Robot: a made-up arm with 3 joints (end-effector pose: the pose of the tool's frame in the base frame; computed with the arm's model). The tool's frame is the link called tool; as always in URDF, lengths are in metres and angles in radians. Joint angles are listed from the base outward.
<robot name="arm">
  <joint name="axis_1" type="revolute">
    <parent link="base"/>
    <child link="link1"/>
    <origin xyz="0 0 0.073" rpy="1.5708 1.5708 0"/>
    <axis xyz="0 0 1"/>
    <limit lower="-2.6" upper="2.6"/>
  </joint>
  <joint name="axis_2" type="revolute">
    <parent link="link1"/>
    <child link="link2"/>
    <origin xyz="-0.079 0.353 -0.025" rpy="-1.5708 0 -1.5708"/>
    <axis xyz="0 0 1"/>
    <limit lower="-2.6" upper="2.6"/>
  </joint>
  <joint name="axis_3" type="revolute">
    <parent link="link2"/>
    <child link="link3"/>
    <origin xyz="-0.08 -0.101 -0.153" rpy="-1.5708 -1.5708 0"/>
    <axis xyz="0 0 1"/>
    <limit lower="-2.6" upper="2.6"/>
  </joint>
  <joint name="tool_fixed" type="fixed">
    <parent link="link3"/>
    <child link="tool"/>
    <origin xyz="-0.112 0.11 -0.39" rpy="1.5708 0 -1.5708"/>
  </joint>
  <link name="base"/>
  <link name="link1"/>
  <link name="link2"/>
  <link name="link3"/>
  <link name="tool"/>
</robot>
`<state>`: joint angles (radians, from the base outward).
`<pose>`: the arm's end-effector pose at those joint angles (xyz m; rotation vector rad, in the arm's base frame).
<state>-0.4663 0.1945 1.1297</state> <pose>0.5188 -0.4827 0.2365 0.0706 1.5905 -0.2049</pose>
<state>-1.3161 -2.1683 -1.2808</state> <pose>0.3530 0.2526 -0.6535 2.0885 0.0202 0.5833</pose>
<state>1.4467 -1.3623 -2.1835</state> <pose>0.0275 -0.0261 0.9202 -0.6381 2.1209 -1.6528</pose>
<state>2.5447 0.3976 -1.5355</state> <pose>-0.1782 -0.4138 0.0418 -0.2368 2.1683 0.4287</pose>
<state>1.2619 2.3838 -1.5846</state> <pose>-0.1033 0.4026 0.1455 -0.4534 -1.1113 -2.7852</pose>
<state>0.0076 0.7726 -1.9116</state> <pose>0.0176 -0.3344 0.1640 -0.7322 -1.8098 -0.5214</pose>
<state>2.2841 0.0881 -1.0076</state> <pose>-0.3052 -0.4576 0.1219 -0.0787 2.9887 0.1061</pose>
